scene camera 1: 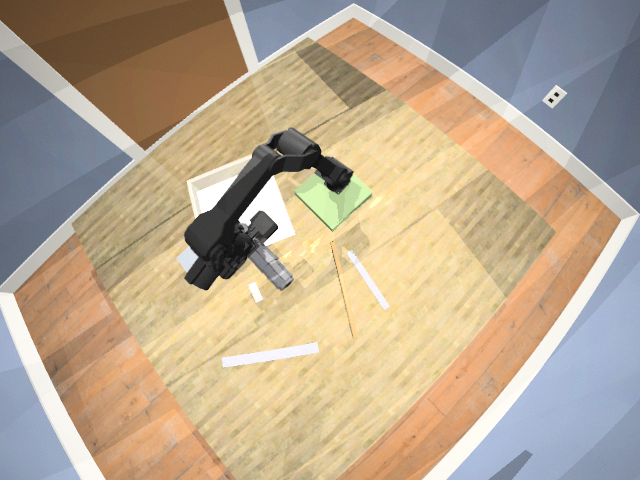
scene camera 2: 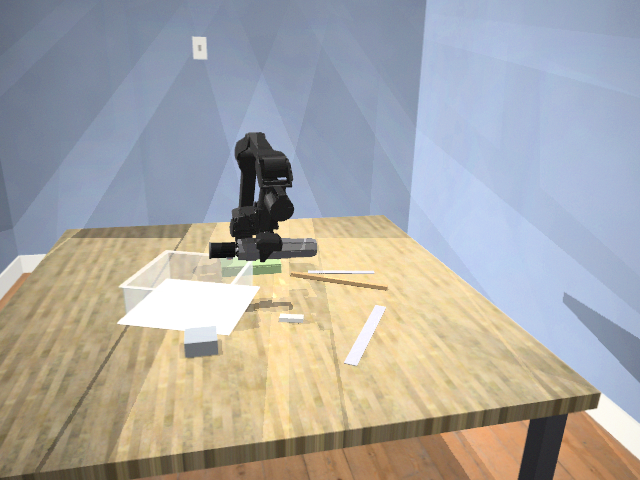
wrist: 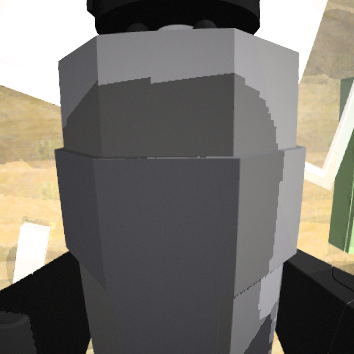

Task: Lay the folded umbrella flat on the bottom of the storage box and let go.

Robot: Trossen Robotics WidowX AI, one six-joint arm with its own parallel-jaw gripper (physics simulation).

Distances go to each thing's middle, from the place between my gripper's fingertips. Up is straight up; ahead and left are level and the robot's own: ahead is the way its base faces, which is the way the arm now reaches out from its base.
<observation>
Now: the small white piece (wrist: 32, 243) 130 mm below my hand, 110 mm ahead of it and 50 mm to the left of it. The rest, counted from my hand: storage box (scene camera 2: 186, 289) 170 mm to the right, 90 mm below, 60 mm behind.
</observation>
